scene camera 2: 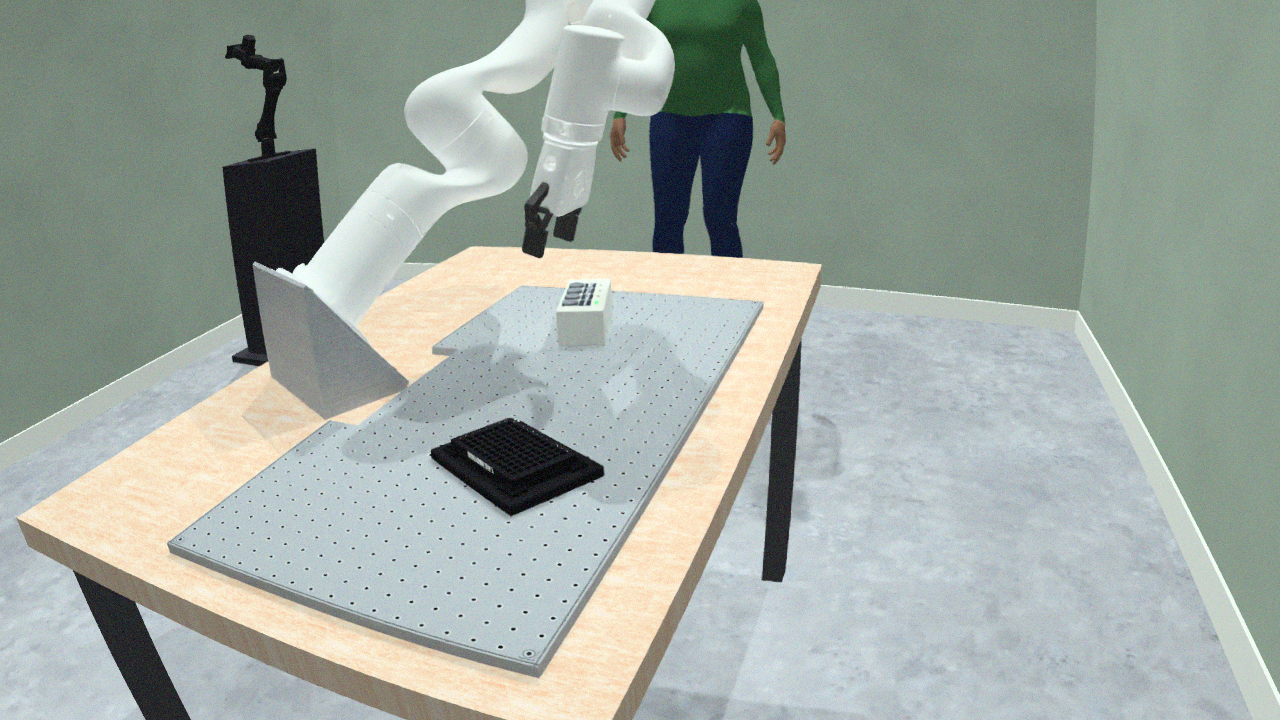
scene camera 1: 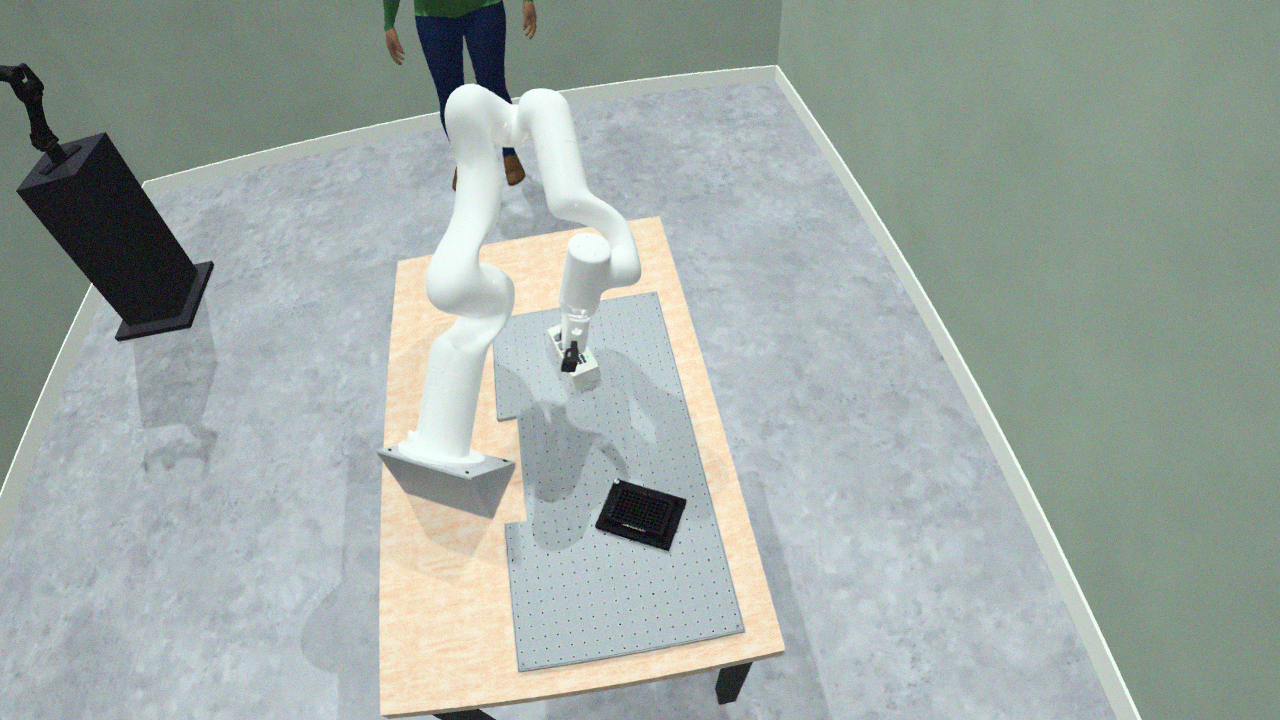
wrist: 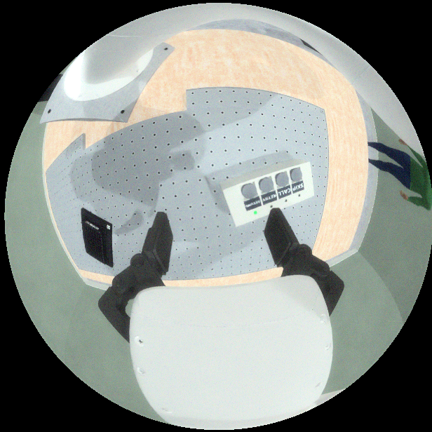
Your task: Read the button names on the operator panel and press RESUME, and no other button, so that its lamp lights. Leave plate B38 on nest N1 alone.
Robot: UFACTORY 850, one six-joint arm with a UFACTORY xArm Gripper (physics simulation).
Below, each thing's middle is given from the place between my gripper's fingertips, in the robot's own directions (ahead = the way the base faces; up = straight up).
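Scene:
There is the black plate B38 (scene camera 2: 508, 452), which is 34 cm to the right of my hand, 11 cm ahead of it and 13 cm below it. The black nest (scene camera 2: 482, 484) is 15 cm below my hand, again 34 cm to the right of it and 11 cm ahead of it. As for the white operator panel (scene camera 2: 586, 324), I find it 10 cm to the left of my hand and 13 cm below it, and it is 1 cm ahead of that hand.

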